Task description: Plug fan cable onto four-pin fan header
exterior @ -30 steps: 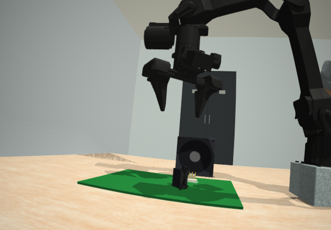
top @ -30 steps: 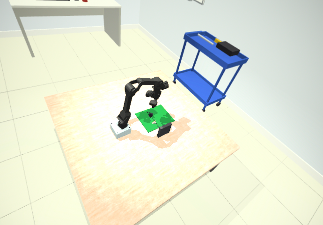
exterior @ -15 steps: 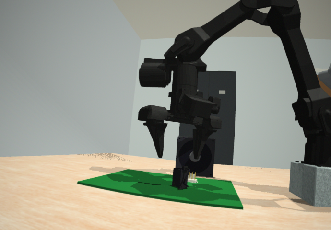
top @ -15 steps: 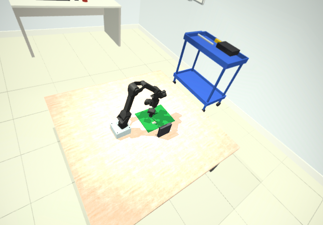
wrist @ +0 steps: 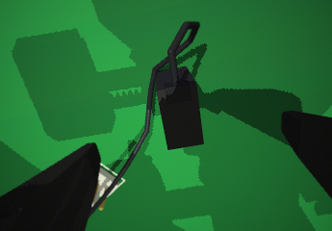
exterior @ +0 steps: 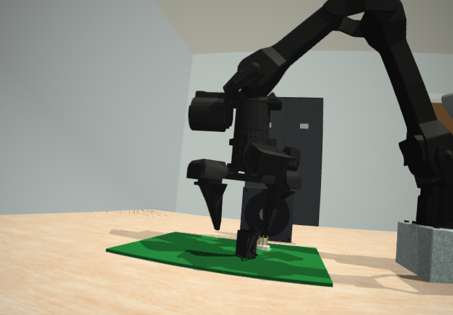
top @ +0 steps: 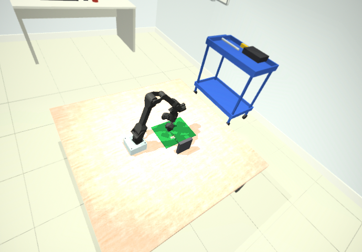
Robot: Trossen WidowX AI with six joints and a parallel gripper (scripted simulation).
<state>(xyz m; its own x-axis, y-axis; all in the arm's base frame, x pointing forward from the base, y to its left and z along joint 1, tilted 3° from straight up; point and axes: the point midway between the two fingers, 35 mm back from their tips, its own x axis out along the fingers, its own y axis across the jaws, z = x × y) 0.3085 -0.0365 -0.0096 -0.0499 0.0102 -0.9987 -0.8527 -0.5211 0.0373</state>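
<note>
My gripper tip is now 20 mm above the black plug, 10 mm to the right of it and 10 mm past it. The rest, counted from my gripper tip: white four-pin header 70 mm to the right, 40 mm below, 40 mm behind; green board 60 mm below, 30 mm to the right, 20 mm ahead; black fan 200 mm to the right, 60 mm behind, 20 mm above.
</note>
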